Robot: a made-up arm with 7 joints.
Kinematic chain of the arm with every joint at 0, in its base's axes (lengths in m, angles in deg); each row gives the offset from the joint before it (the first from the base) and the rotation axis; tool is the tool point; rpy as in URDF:
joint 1: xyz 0 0 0.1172 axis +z
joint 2: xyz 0 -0.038 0.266 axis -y
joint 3: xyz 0 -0.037 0.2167 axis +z
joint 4: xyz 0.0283 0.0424 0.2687 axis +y
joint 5: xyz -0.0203 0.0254 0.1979 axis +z
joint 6: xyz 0 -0.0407 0.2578 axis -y
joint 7: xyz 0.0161 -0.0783 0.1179 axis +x
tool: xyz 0 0 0 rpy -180 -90 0
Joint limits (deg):
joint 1: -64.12..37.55
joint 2: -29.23..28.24
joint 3: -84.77..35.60
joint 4: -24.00..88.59
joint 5: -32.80..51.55
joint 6: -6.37..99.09
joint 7: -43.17..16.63
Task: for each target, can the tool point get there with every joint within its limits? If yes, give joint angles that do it. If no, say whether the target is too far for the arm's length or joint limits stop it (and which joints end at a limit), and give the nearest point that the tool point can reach.
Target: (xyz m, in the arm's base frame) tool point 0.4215 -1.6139 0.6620
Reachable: no: too far | nearest point 0.2157 -0.8258 0.7390 | short by 0.818 m
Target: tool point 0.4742 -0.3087 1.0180
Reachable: yes | joints -20.10 1.72 1.56 78.53 27.45 40.49 -17.22
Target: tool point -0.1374 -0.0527 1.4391
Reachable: yes | joints -28.07 4.59 -16.49 -6.35 30.34 10.68 -0.50
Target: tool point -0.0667 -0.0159 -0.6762
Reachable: no: joint limits stop it (at a limit: joint 1, joint 2, joint 4, joint 5, joint 6) | nearest point 0.2574 -0.6804 0.4459 | short by 1.344 m
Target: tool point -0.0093 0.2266 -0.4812
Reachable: no: joint limits stop it (at a limit: joint 1, joint 2, joint 4, joint 5, joint 6) | nearest point 0.4182 0.5583 0.4754 | short by 1.099 m
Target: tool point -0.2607 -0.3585 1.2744
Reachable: yes | joints -1.47 16.40 -74.75 42.93 8.38 78.12 11.89
